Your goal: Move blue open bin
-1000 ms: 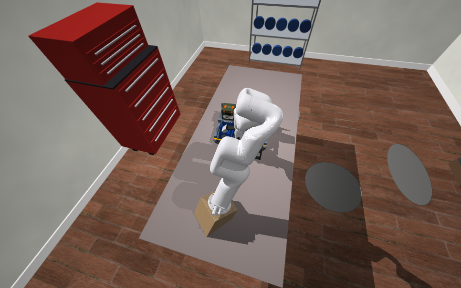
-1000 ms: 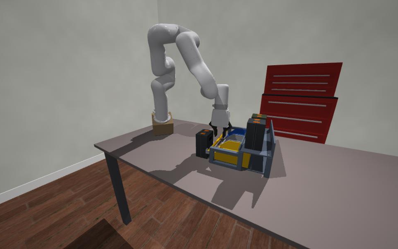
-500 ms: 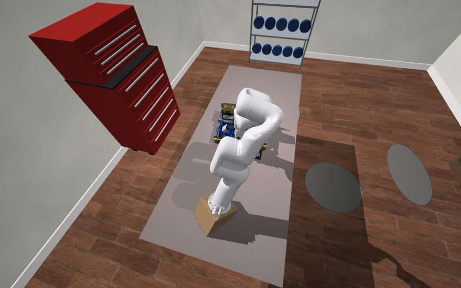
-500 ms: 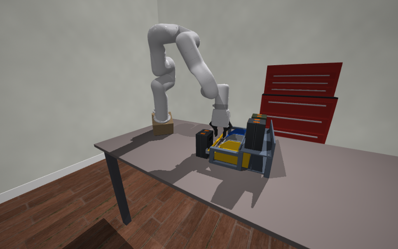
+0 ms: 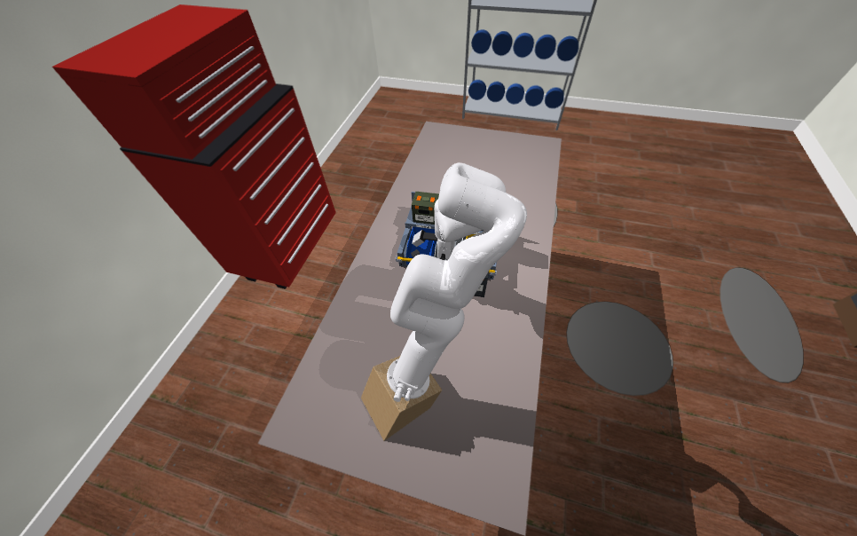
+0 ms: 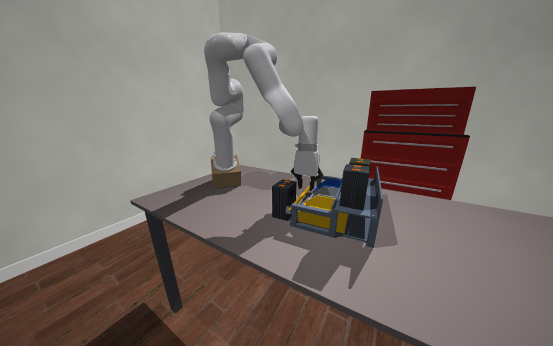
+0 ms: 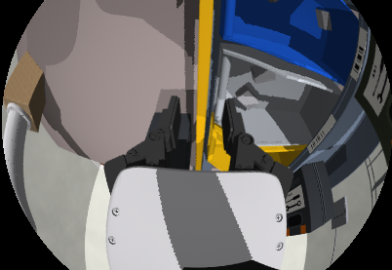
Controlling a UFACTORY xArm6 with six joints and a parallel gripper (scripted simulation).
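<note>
The yellow rod is 3 cm below my hand. From my hand the other things lie so: grey bin 10 cm ahead, 5 cm below; blue open bin 10 cm ahead, 12 cm to the left, 5 cm below; yellow bin 11 cm ahead, 11 cm to the right, 5 cm below.
</note>
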